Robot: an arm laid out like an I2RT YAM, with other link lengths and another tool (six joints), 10 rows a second.
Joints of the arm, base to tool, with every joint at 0 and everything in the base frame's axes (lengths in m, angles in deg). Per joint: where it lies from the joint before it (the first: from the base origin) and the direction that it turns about. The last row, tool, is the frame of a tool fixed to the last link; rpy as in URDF.
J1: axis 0 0 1 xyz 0 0 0.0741
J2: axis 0 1 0 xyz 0.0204 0.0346 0.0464
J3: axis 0 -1 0 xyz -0.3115 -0.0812 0
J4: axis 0 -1 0 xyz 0.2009 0.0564 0.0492
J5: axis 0 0 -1 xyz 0.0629 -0.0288 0.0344
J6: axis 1 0 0 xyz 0.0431 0 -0.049
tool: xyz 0.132 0.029 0.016 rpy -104.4 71.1 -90
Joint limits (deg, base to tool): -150..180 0..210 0..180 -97..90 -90..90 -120..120
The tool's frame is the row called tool.
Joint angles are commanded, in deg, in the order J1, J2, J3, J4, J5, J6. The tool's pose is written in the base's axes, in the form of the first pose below.
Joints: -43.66 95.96 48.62 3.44 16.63 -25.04
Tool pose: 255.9 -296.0 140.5; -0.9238 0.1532 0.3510; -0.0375 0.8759 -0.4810; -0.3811 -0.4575 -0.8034
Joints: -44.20 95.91 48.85 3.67 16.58 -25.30
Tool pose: 254.5 -299.5 142.7; -0.9225 0.1599 0.3512; -0.0349 0.8718 -0.4887; -0.3843 -0.4631 -0.7987
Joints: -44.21 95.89 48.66 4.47 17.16 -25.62
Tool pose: 254.1 -301.7 144.0; -0.9230 0.1630 0.3486; -0.0368 0.8644 -0.5014; -0.3830 -0.4756 -0.7919
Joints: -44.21 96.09 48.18 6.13 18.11 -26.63
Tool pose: 253.5 -305.1 144.6; -0.9261 0.1599 0.3418; -0.0454 0.8520 -0.5215; -0.3746 -0.4985 -0.7818
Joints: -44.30 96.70 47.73 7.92 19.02 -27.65
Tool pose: 252.9 -309.3 143.0; -0.9303 0.1562 0.3319; -0.0512 0.8407 -0.5390; -0.3633 -0.5184 -0.7741
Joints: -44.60 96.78 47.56 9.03 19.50 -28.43
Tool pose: 251.6 -313.1 144.6; -0.9316 0.1573 0.3277; -0.0547 0.8306 -0.5541; -0.3594 -0.5342 -0.7652
